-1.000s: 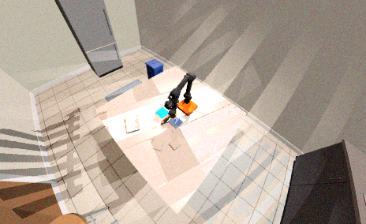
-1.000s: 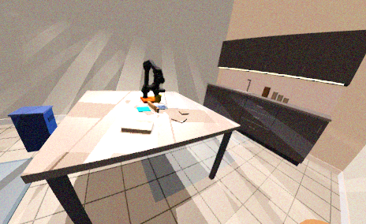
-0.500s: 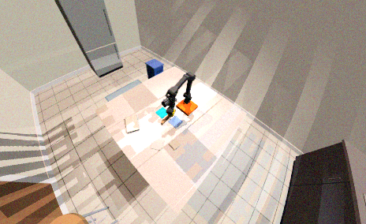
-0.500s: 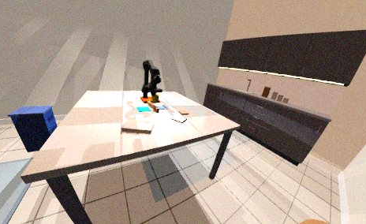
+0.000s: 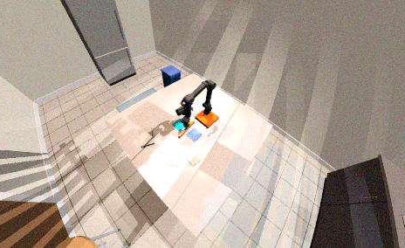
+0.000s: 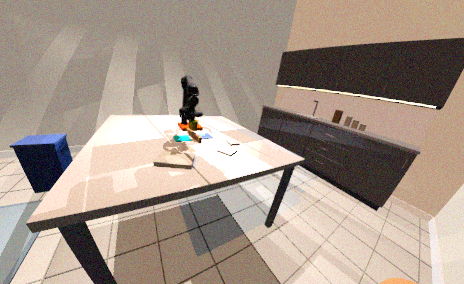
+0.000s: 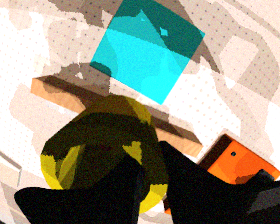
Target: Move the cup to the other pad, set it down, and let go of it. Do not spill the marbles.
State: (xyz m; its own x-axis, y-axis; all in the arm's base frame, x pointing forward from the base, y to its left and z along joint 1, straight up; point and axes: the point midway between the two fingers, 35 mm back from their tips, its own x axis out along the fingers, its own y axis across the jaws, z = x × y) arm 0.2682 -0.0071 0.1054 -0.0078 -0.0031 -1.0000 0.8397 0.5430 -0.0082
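My gripper tip is now 110 mm above the cyan pad, 70 mm to the left of it and 40 mm short of it. Round my gripper tip: flat board 370 mm ahead, 150 mm to the right, 90 mm below; then yellow cup 20 mm to the left, 20 mm ahead; then light blue pad 120 mm to the left, 110 mm below, 10 mm ahead.
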